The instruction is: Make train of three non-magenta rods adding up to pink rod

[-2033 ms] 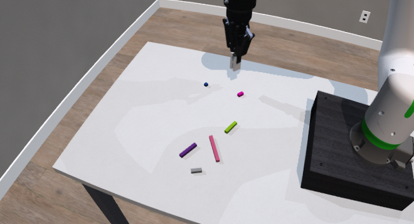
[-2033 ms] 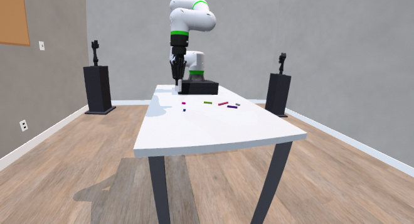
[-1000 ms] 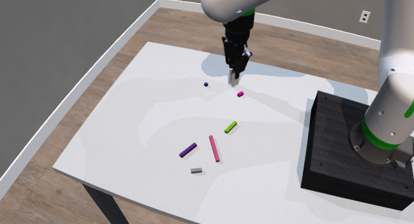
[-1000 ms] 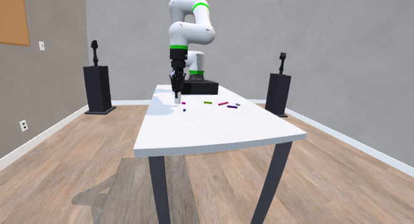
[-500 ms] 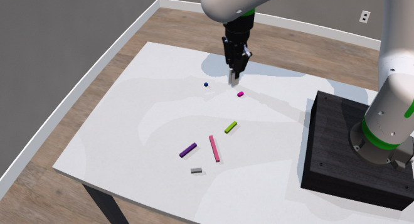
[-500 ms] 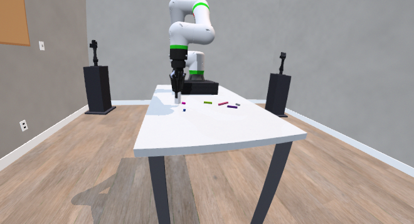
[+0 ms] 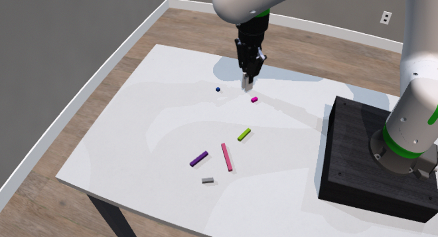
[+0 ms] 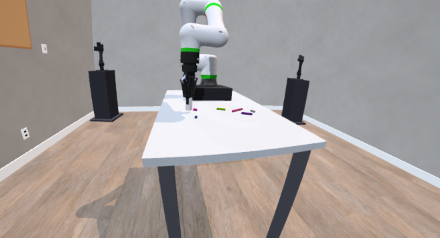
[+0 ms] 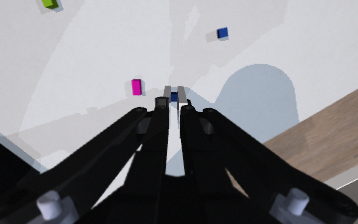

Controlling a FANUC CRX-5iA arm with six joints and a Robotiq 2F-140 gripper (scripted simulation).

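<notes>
My hand is 40 mm past the magenta rod, 40 mm above it and 30 mm to the right of it. Also, from my hand: lime rod: 180 mm to the left, 70 mm behind, 40 mm below; then pink rod: 270 mm to the left, 60 mm behind, 40 mm below; then purple rod: 310 mm to the left, 40 mm below, 10 mm ahead.
</notes>
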